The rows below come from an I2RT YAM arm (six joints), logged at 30 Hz.
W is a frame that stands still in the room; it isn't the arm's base.
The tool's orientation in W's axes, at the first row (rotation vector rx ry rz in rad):
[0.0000 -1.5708 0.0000]
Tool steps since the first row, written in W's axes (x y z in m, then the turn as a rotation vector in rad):
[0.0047 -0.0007 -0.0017 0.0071 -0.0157 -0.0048]
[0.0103 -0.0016 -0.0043 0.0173 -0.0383 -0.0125]
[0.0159 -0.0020 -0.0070 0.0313 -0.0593 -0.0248]
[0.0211 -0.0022 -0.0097 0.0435 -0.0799 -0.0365]
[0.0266 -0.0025 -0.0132 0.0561 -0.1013 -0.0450]
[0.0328 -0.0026 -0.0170 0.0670 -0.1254 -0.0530]
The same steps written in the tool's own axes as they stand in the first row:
[-0.0017 -0.0007 -0.0047 -0.0048 -0.0157 -0.0071]
[-0.0043 -0.0016 -0.0103 -0.0125 -0.0383 -0.0173]
[-0.0070 -0.0020 -0.0159 -0.0248 -0.0593 -0.0313]
[-0.0097 -0.0022 -0.0211 -0.0365 -0.0799 -0.0435]
[-0.0132 -0.0025 -0.0266 -0.0450 -0.1013 -0.0561]
[-0.0170 -0.0026 -0.0328 -0.0530 -0.1254 -0.0670]

